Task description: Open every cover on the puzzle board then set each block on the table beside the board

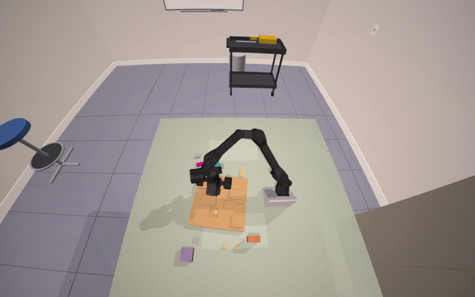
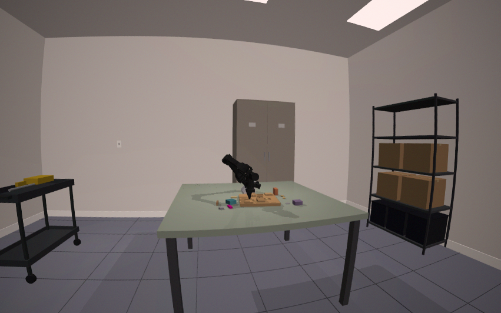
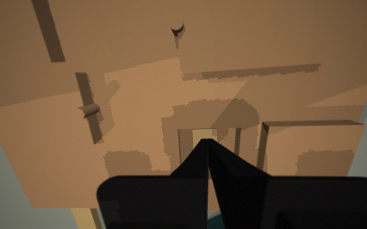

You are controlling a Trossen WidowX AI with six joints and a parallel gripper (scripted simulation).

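The teal block is 140 mm to the right of my gripper tip, 10 mm below it and 10 mm ahead of it. Also, from my gripper tip: orange stick 250 mm to the right, 30 mm ahead, 20 mm below; then orange block 270 mm to the left, 210 mm behind; then magenta bar 160 mm to the right, 110 mm ahead, 20 mm below.
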